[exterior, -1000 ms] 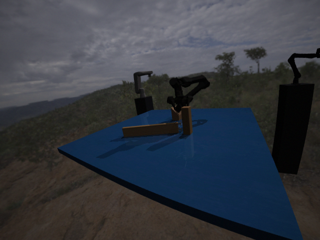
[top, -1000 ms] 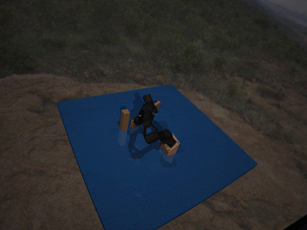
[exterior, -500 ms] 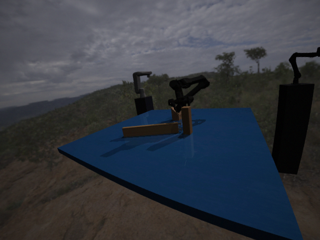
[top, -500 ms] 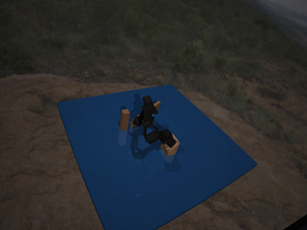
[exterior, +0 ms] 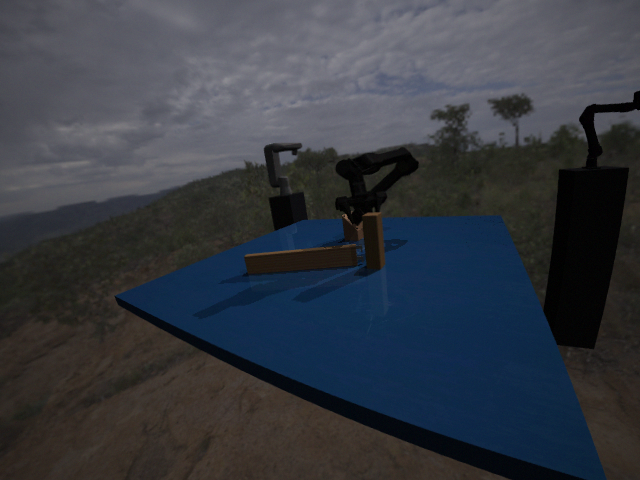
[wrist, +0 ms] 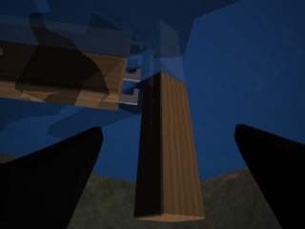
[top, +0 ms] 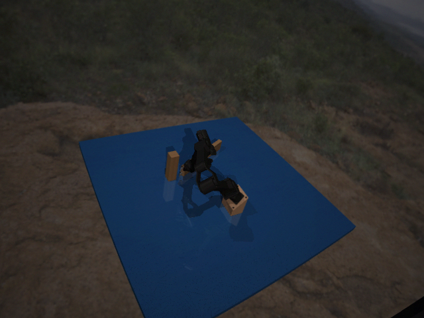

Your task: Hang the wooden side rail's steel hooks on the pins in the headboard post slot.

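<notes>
Now: the headboard post 80 mm ahead of my gripper tip, 50 mm to the left of it and 50 mm below it.
</notes>
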